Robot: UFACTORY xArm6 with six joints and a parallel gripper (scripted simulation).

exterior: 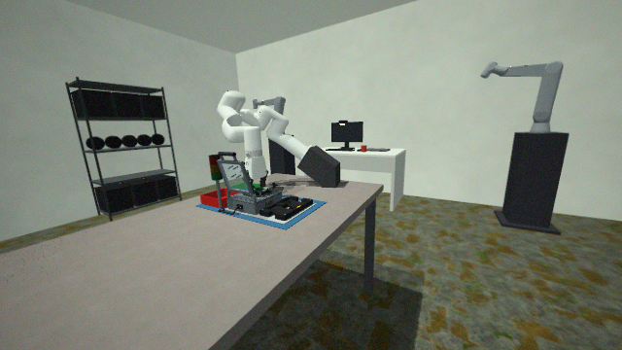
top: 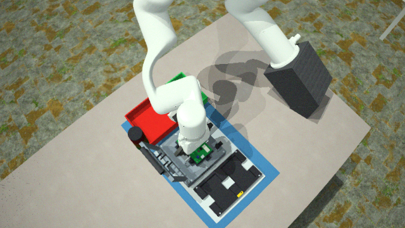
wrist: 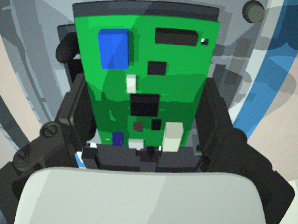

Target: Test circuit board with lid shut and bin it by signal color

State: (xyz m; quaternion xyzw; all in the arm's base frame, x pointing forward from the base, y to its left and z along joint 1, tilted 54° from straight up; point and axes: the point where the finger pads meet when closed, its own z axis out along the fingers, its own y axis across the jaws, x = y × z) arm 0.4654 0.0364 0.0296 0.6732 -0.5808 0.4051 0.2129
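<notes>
The green circuit board is right at my hand. Round my hand: red bin: 50 mm ahead, 200 mm to the right, 70 mm below; black latch hook: 60 mm behind, 60 mm to the left; tester lid: 130 mm ahead, 100 mm above.
</notes>
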